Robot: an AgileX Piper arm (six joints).
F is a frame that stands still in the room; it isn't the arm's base.
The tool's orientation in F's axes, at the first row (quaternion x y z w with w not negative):
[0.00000, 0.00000, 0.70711, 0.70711]
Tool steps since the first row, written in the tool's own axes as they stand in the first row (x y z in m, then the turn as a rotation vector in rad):
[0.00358, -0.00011, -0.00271, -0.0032, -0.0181, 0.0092]
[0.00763, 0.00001, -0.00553, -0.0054, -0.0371, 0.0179]
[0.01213, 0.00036, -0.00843, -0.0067, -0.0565, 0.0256]
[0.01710, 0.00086, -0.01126, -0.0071, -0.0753, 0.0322]
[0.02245, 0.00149, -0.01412, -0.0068, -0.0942, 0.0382]
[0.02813, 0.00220, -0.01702, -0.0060, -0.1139, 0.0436]
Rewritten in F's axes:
[0.00011, 0.00358, -0.00271, 0.0181, -0.0032, 0.0092]
[-0.00001, 0.00763, -0.00553, 0.0371, -0.0054, 0.0179]
[-0.00036, 0.01213, -0.00843, 0.0565, -0.0067, 0.0256]
[-0.00086, 0.01710, -0.01126, 0.0753, -0.0071, 0.0322]
[-0.00149, 0.02245, -0.01412, 0.0942, -0.0068, 0.0382]
[-0.00220, 0.02813, -0.01702, 0.1139, -0.0060, 0.0436]

